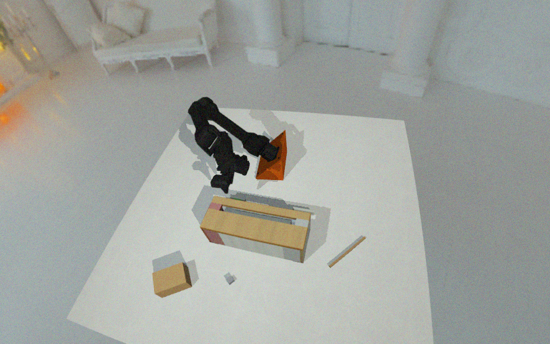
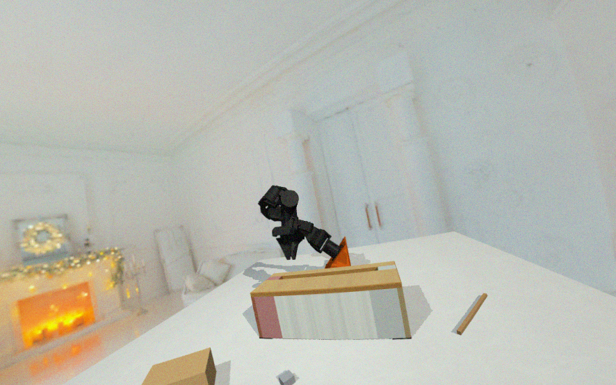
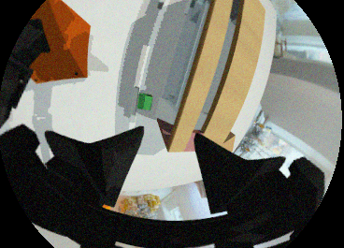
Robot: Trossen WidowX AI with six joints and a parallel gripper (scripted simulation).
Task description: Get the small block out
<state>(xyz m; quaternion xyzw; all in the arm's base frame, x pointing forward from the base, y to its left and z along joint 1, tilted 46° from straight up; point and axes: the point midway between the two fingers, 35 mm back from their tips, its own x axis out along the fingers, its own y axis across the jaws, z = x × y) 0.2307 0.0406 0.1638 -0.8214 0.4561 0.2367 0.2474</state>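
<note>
My gripper tip is 20 mm past the green block, 10 mm to the left of it and 150 mm above it. The rest, counted from my gripper tip: tan box: 360 mm ahead, 110 mm to the right, 130 mm below; then grey cube: 290 mm ahead, 90 mm to the left, 150 mm below; then wooden stick: 60 mm ahead, 480 mm to the left, 160 mm below.
</note>
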